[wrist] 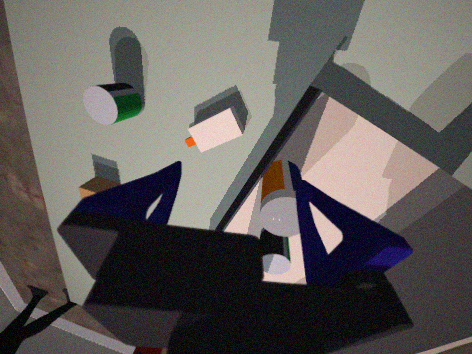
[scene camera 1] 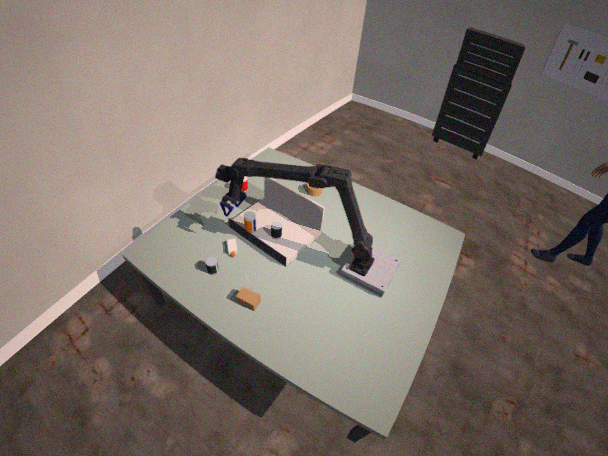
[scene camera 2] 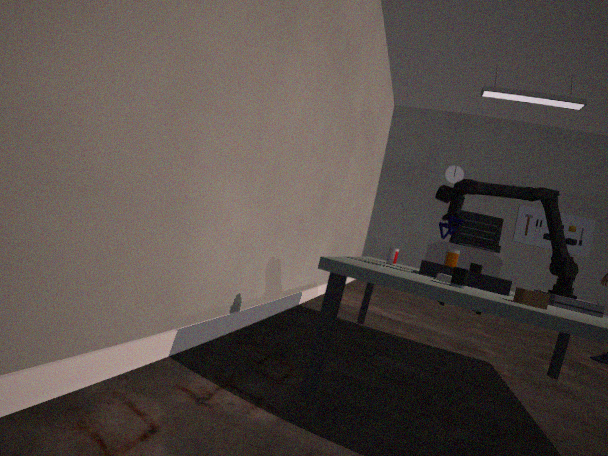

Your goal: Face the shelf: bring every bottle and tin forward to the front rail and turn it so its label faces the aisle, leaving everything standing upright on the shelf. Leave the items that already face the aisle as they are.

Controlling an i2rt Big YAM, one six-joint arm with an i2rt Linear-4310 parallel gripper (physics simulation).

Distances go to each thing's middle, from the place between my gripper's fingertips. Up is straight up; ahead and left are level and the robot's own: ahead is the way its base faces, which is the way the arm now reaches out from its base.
Right now the white bottle with orange cap [wrist: 224,126] is 18 cm below my hand, 6 cm to the left of it and 4 cm behind it. Also, from my hand: shelf board [scene camera 1: 297,235] (18 cm below, 17 cm to the right, 14 cm behind); then dark front rail [scene camera 2: 476,280] (16 cm below, 12 cm behind, 3 cm to the right); then shelf [scene camera 2: 488,280] (17 cm to the right, 14 cm behind, 10 cm below).
